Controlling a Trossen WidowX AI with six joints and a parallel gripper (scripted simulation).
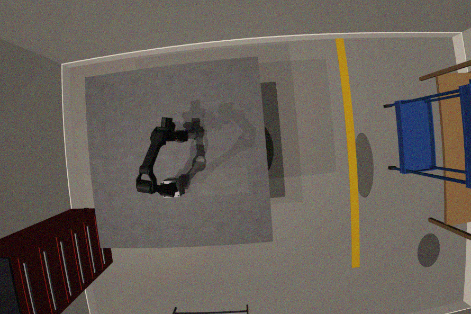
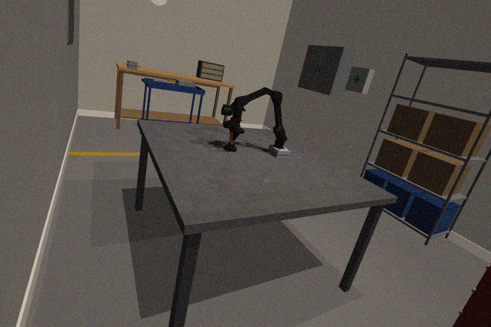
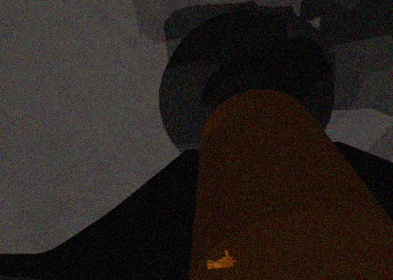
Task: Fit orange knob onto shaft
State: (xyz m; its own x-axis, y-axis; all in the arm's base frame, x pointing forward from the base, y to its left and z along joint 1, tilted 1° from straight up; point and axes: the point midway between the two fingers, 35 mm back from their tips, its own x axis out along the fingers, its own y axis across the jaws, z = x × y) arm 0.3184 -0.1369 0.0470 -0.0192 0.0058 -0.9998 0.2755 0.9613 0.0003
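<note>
The orange knob is 30 mm above my gripper tip. Round my gripper tip: dark round pedestal (40 mm below).
</note>
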